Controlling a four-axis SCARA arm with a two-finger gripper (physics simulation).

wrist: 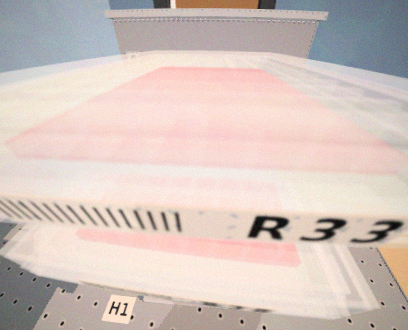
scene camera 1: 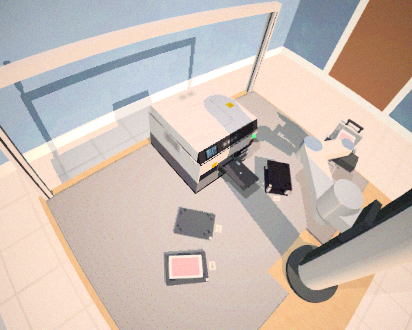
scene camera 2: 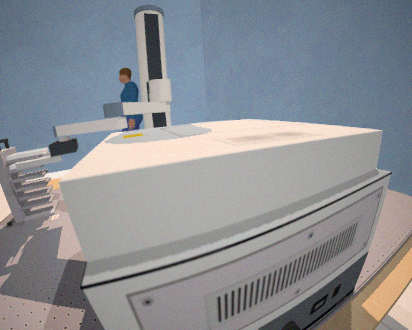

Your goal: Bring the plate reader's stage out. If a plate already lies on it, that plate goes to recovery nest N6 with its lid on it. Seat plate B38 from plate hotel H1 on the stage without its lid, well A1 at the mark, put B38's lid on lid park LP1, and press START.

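Seen in the pictures: gripper, fingertip midpoint: [wrist: 200, 118] [scene camera 2: 23, 162]; arm's base, origin of the base link: [scene camera 1: 311, 273].
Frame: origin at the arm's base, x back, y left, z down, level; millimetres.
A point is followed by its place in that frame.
Note:
The plate reader [scene camera 1: 200, 135] {x -705, y 82, z -297 mm} [scene camera 2: 225, 185] {x -971, y -106, z -275 mm} has its dark stage [scene camera 1: 241, 172] {x -528, y -33, z -140 mm} out, with no plate on it. Plate hotel H1 [scene camera 1: 354, 124] {x -310, y -629, z -308 mm} [scene camera 2: 14, 192] {x -364, y -611, z -127 mm} holds plates. In the wrist view, a clear plate with pink contents, labelled R33 [wrist: 200, 120], fills the middle. Another pink-filled plate [wrist: 200, 272] lies below it, its label too slanted to read. My gripper [scene camera 2: 20, 159] {x -302, y -580, z -219 mm} is open at the hotel, around the upper plate level, holding nothing. Its fingers are not distinguishable in the wrist view. A pink-filled plate [scene camera 1: 186, 266] {x -384, y 397, z -44 mm} sits on a dark nest [scene camera 1: 169, 280] {x -391, y 475, z -35 mm}; its label is unreadable.
A dark grey holder [scene camera 1: 195, 223] {x -503, y 246, z -23 mm} stands between that nest and the reader. A black holder with light corner posts [scene camera 1: 278, 175] {x -419, y -223, z -73 mm} stands right of the stage. A green light [scene camera 1: 254, 136] {x -608, y -184, z -213 mm} shows on the reader's front. The H1 label [wrist: 119, 309] {x -381, y -490, z -13 mm} lies below the plates.

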